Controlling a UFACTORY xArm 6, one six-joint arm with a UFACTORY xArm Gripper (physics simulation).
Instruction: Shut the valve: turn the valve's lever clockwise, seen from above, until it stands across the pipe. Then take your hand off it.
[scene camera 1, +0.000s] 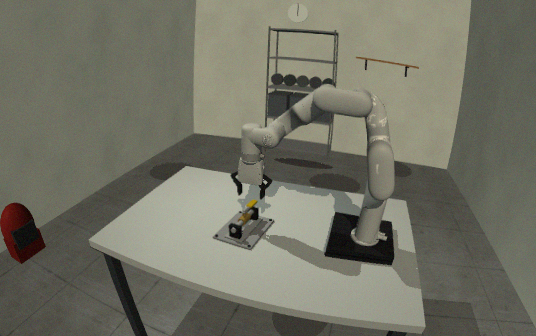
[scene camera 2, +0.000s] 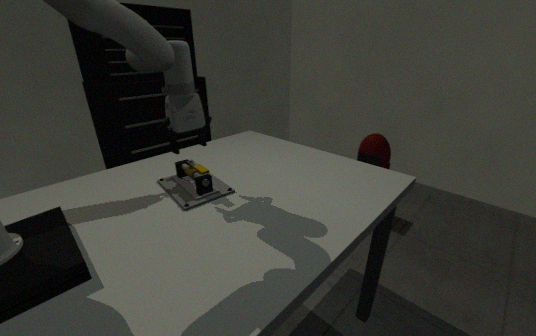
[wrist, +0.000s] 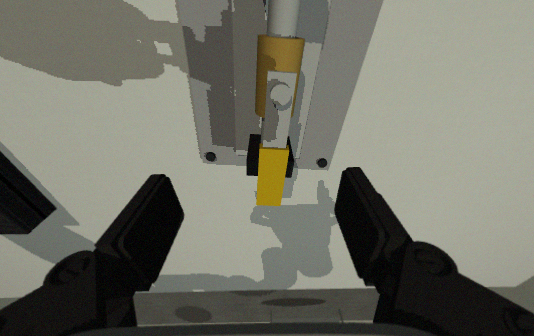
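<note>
The valve (scene camera 1: 244, 217) (scene camera 2: 190, 171) (wrist: 266, 55) has a brass body on a grey pipe (wrist: 283, 20), held between black brackets on a grey base plate (scene camera 1: 223, 238) (scene camera 2: 173, 196) (wrist: 345, 75). Its lever (scene camera 1: 252, 204) (scene camera 2: 201, 169) (wrist: 272, 176) has a yellow end and lies along the pipe, reaching out over the bracket farther from scene camera 1. My gripper (scene camera 1: 251, 194) (scene camera 2: 189, 147) (wrist: 256, 192) is open and empty, pointing down above the lever's yellow end. In the wrist view the yellow end shows between the two spread fingers, with space on both sides. The fingers do not touch it.
The base plate lies on the white table (scene camera 1: 165, 220) (scene camera 2: 280, 170). The arm's black base block (scene camera 1: 337, 237) (scene camera 2: 45, 260) stands to the right in scene camera 1. A shelf rack (scene camera 1: 268, 75) stands by the back wall, and a red object (scene camera 1: 17, 220) (scene camera 2: 375, 147) is beyond the table.
</note>
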